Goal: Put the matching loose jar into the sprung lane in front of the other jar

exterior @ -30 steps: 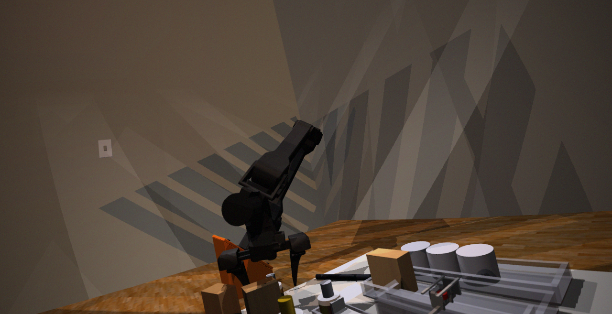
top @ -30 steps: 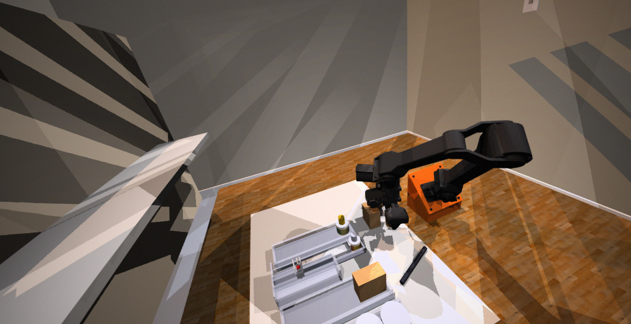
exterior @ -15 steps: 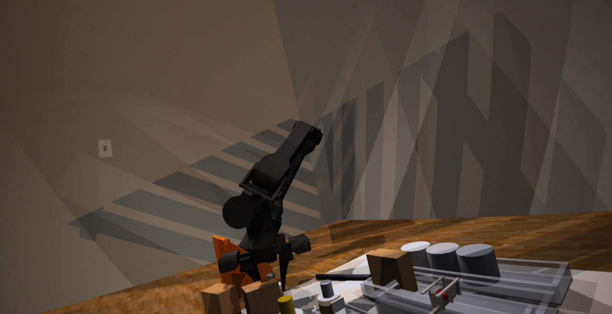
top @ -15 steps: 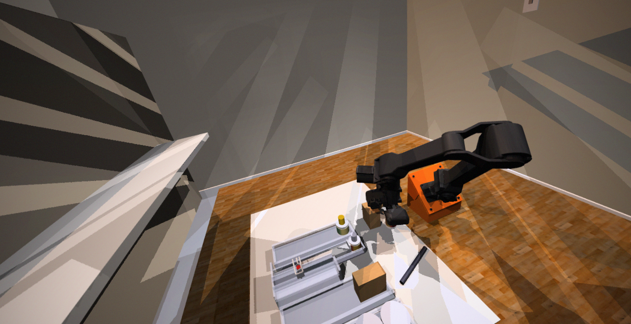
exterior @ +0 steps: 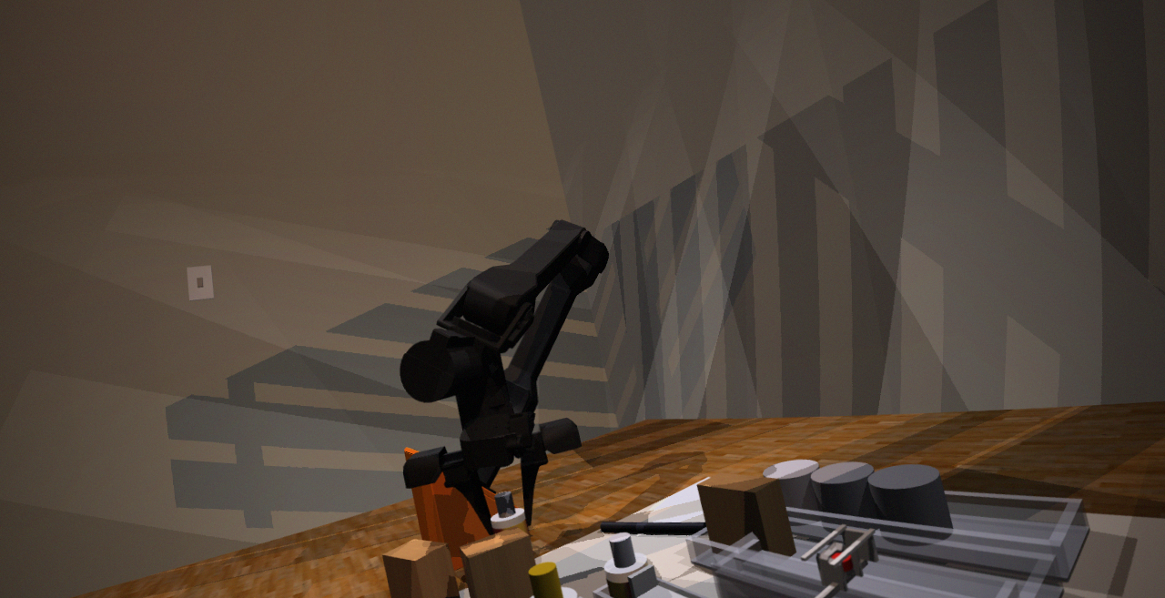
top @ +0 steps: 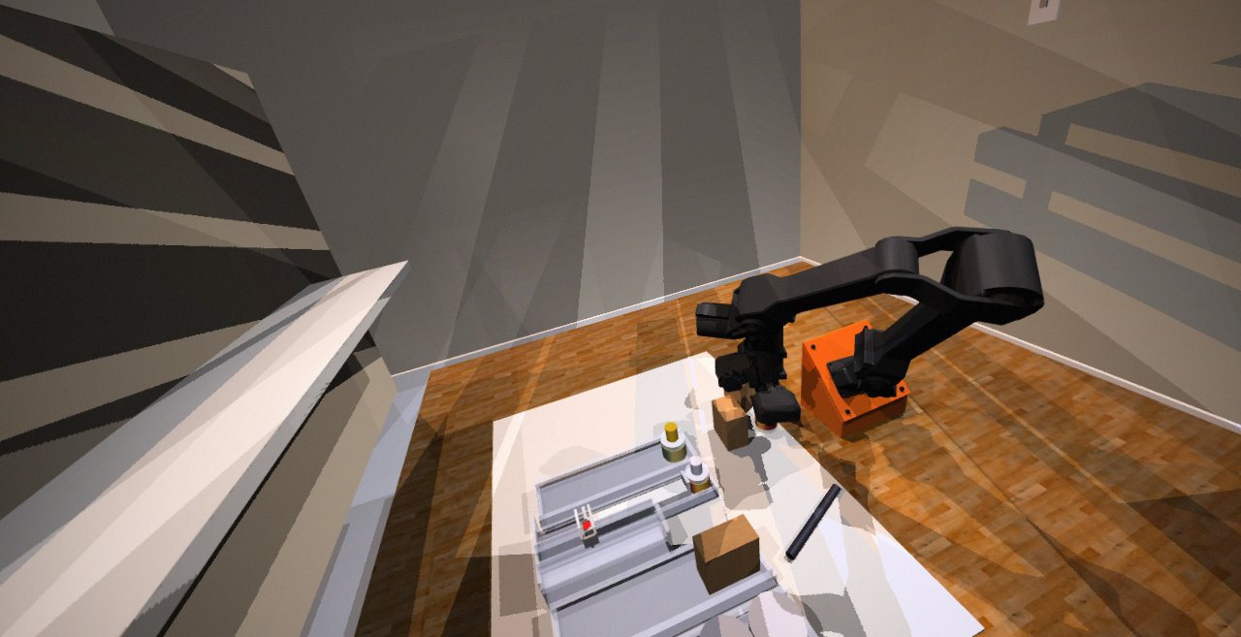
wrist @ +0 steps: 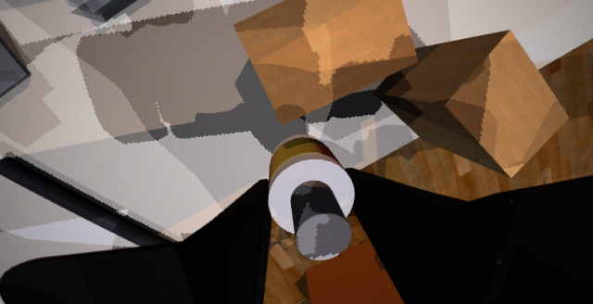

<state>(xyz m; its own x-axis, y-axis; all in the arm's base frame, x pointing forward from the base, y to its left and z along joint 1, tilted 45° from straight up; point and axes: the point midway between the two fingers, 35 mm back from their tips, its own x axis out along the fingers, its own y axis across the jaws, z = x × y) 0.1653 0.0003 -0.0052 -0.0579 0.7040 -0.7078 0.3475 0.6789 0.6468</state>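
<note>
Now: the brown box 170 mm ahead of my gripper tip, 180 mm to the left of it and 20 mm below it. Also, from my gripper tip: pusher plate: 260 mm ahead, 80 mm to the left, 10 mm below; then lane: 300 mm ahead, 80 mm to the left, 40 mm below; then black rod: 20 mm ahead, 160 mm to the left, 50 mm below.
</note>
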